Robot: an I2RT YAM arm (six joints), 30 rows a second.
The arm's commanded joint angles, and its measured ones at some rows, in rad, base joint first. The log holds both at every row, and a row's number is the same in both.
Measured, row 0:
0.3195 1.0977 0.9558 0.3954 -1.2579 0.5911
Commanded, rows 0 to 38:
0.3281 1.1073 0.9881 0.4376 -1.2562 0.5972
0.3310 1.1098 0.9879 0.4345 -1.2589 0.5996
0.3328 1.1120 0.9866 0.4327 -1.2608 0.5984
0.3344 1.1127 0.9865 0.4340 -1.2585 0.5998
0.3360 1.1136 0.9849 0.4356 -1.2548 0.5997
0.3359 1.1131 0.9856 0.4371 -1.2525 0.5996
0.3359 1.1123 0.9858 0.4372 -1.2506 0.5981
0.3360 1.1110 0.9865 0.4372 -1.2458 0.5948
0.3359 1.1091 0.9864 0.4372 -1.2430 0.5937
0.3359 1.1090 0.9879 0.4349 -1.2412 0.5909
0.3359 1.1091 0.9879 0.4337 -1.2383 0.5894
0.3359 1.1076 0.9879 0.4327 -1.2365 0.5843
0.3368 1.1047 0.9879 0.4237 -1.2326 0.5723
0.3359 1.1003 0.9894 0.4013 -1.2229 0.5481
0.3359 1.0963 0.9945 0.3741 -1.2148 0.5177
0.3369 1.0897 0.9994 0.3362 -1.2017 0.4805
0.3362 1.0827 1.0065 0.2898 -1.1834 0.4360
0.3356 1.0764 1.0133 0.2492 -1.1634 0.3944
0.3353 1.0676 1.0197 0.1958 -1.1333 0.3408
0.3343 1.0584 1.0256 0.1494 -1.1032 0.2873
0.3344 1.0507 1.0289 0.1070 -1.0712 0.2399
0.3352 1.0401 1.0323 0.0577 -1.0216 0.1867
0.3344 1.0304 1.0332 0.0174 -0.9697 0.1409
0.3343 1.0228 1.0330 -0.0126 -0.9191 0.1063
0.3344 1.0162 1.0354 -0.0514 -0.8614 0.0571
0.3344 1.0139 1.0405 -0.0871 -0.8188 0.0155
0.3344 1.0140 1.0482 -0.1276 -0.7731 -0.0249
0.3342 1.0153 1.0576 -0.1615 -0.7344 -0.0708
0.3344 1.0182 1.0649 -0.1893 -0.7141 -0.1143
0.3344 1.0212 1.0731 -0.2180 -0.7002 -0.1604
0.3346 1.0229 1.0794 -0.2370 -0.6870 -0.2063
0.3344 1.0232 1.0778 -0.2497 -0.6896 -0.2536
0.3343 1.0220 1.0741 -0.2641 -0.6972 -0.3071
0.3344 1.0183 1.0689 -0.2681 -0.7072 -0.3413
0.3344 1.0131 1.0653 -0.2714 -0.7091 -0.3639
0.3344 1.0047 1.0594 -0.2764 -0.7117 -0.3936
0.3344 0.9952 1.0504 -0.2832 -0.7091 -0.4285
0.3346 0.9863 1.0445 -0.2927 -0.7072 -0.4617
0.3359 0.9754 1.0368 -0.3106 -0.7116 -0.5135
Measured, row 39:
0.3317 1.0218 1.0370 -0.2485 -0.7216 -0.3393
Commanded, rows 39 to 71:
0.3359 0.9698 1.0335 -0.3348 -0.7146 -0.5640
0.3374 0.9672 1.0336 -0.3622 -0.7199 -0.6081
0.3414 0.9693 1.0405 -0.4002 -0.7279 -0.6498
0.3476 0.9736 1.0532 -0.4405 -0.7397 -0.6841
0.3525 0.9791 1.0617 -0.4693 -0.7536 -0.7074
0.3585 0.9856 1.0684 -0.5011 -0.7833 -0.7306
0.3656 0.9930 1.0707 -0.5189 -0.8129 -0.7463
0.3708 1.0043 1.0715 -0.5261 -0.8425 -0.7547
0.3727 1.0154 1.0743 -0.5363 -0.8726 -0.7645
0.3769 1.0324 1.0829 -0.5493 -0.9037 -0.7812
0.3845 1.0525 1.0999 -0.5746 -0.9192 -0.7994
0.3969 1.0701 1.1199 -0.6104 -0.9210 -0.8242
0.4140 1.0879 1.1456 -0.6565 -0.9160 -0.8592
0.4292 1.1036 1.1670 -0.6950 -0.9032 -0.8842
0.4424 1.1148 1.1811 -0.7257 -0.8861 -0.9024
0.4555 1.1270 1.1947 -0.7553 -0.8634 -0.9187
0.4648 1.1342 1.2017 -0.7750 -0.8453 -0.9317
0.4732 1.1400 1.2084 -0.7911 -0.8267 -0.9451
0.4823 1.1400 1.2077 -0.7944 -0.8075 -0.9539
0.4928 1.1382 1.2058 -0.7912 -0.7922 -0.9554
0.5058 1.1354 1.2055 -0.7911 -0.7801 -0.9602
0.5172 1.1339 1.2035 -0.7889 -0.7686 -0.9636
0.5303 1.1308 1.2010 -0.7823 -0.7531 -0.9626
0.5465 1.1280 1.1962 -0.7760 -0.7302 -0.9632
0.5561 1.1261 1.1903 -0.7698 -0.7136 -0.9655
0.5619 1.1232 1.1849 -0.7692 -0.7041 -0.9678
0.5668 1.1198 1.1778 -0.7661 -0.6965 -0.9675
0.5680 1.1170 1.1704 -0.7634 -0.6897 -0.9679
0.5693 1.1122 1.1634 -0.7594 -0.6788 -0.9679
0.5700 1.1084 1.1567 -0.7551 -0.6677 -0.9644
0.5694 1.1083 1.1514 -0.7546 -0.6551 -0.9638
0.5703 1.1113 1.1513 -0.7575 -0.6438 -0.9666
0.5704 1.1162 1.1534 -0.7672 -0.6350 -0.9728
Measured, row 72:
0.5671 1.1233 1.1500 -0.7418 -0.6727 -0.9516
